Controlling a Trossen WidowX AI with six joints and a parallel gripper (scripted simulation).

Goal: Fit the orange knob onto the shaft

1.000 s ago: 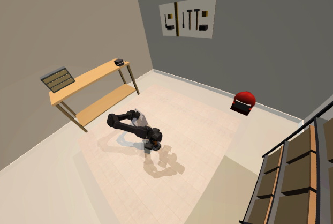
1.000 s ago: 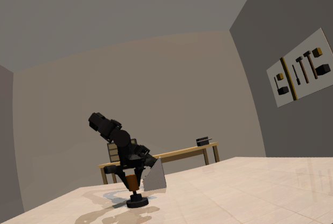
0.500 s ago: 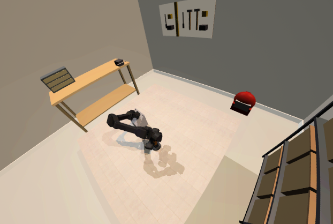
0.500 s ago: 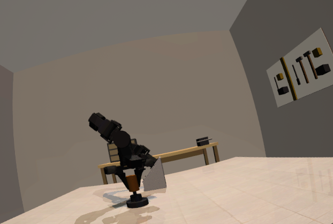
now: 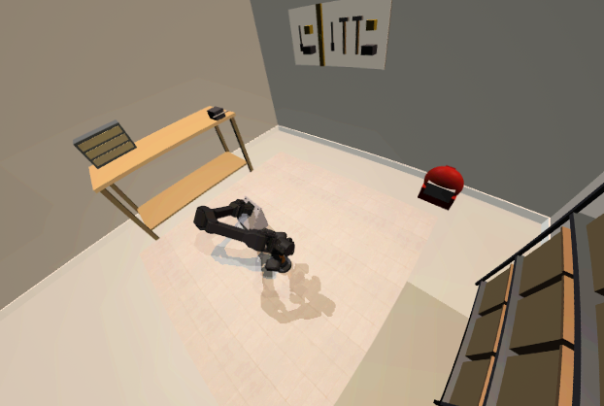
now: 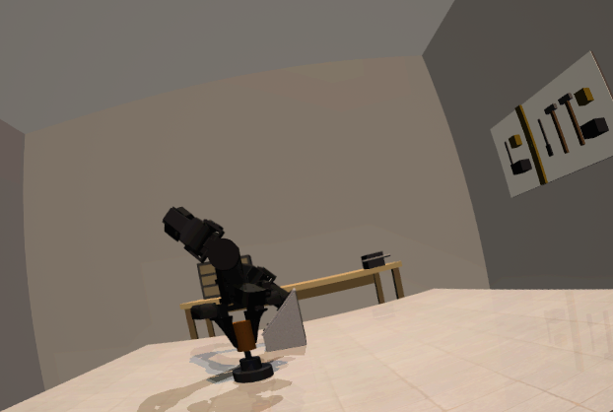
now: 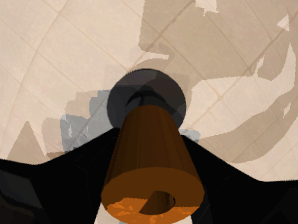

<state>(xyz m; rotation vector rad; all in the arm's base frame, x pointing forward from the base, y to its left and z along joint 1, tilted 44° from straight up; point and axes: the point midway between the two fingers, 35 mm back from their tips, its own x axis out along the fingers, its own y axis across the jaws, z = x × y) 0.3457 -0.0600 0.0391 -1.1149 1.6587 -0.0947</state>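
The orange knob lies 2 cm above my gripper tip. Round my gripper tip: short shaft (4 cm below).
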